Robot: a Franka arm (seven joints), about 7 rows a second.
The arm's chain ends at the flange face. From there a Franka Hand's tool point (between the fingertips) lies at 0.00 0.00 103.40 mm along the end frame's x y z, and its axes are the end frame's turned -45 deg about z.
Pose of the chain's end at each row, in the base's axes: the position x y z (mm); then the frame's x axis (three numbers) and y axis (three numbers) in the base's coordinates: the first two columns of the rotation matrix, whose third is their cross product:
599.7 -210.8 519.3 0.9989 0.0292 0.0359 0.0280 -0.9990 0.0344
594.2 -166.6 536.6 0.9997 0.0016 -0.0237 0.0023 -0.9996 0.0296
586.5 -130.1 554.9 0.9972 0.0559 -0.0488 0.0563 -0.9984 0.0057
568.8 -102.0 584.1 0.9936 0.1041 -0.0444 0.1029 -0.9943 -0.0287
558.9 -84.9 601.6 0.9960 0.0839 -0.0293 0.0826 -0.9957 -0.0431
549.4 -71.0 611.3 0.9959 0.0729 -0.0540 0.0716 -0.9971 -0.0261
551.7 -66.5 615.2 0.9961 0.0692 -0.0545 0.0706 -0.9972 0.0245
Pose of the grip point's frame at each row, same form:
603.5 -214.2 416.0 0.6865 0.7270 0.0011 0.7261 -0.6858 0.0497
591.8 -169.7 433.3 0.7053 0.7080 -0.0377 0.7085 -0.7057 0.0042
581.5 -131.0 451.6 0.6653 0.7455 -0.0385 0.7449 -0.6664 -0.0305
563.9 -99.5 480.8 0.6298 0.7767 -0.0111 0.7753 -0.6295 -0.0517
555.5 -80.7 498.3 0.6459 0.7634 0.0098 0.7627 -0.6447 -0.0512
543.6 -68.7 508.1 0.6536 0.7566 -0.0197 0.7548 -0.6535 -0.0566
546.3 -69.4 512.0 0.6544 0.7541 -0.0559 0.7543 -0.6562 -0.0212

